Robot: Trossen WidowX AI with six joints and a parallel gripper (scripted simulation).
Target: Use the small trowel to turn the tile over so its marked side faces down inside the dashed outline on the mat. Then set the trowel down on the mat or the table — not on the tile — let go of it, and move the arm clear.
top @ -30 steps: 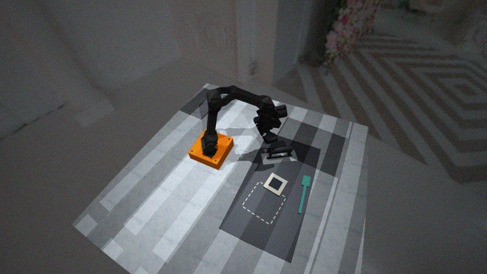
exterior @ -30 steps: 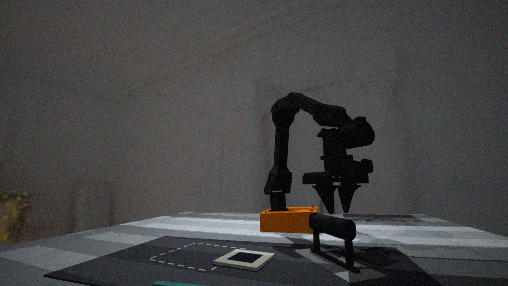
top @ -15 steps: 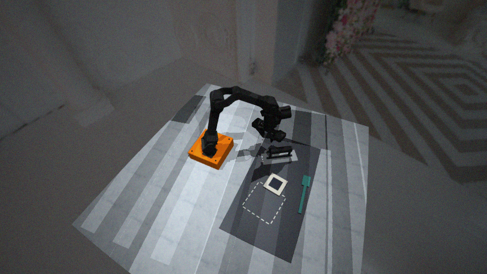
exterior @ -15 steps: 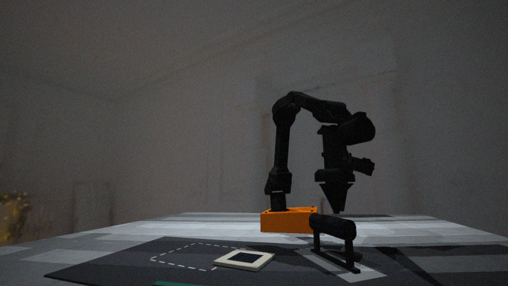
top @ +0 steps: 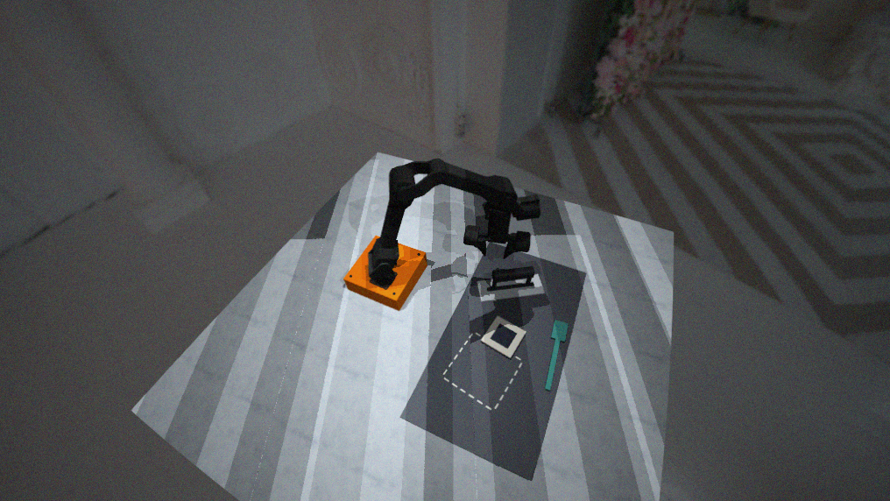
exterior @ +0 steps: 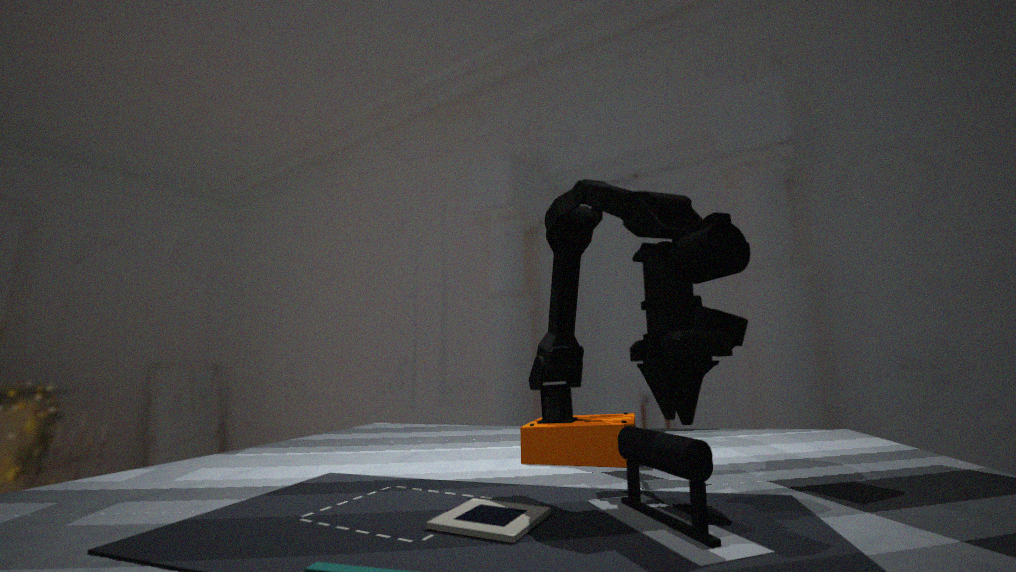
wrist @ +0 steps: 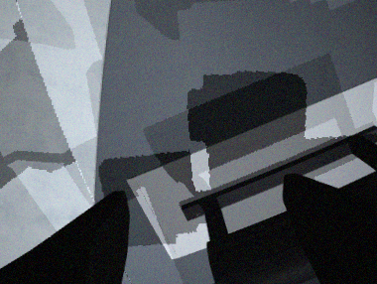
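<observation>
Right now the small trowel is 5 cm below my gripper tip, 5 cm ahead of it and 3 cm to the right of it. From my gripper tip the other things lie so: dark mat: 19 cm to the right, 12 cm ahead, 11 cm below; then teal trowel: 26 cm ahead, 16 cm to the right, 9 cm below; then tile: 19 cm to the right, 11 cm ahead, 9 cm below.
</observation>
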